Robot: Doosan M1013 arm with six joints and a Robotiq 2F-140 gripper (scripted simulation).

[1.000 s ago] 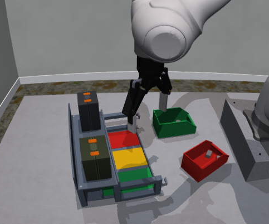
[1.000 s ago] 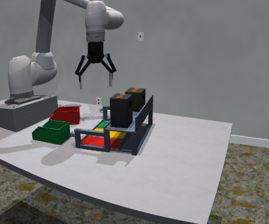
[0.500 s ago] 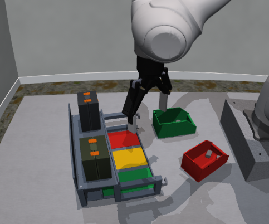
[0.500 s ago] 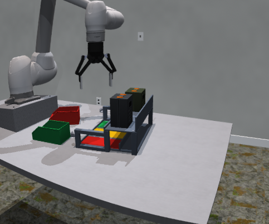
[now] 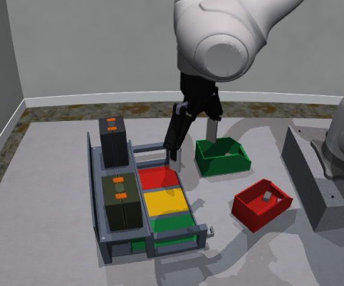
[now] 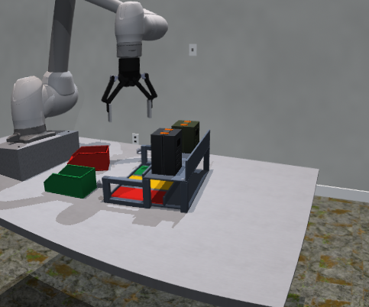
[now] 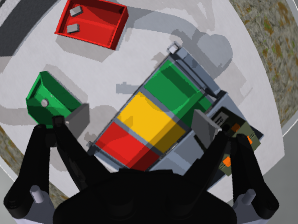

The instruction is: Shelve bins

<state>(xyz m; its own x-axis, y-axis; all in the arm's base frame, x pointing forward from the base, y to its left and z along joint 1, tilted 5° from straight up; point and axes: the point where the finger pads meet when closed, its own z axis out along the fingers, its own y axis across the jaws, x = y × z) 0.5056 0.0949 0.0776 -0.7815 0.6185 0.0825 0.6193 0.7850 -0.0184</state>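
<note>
The red bin is 220 mm behind my hand and 190 mm below it. Round my hand: green bin 120 mm behind, 220 mm to the right, 190 mm below.
</note>
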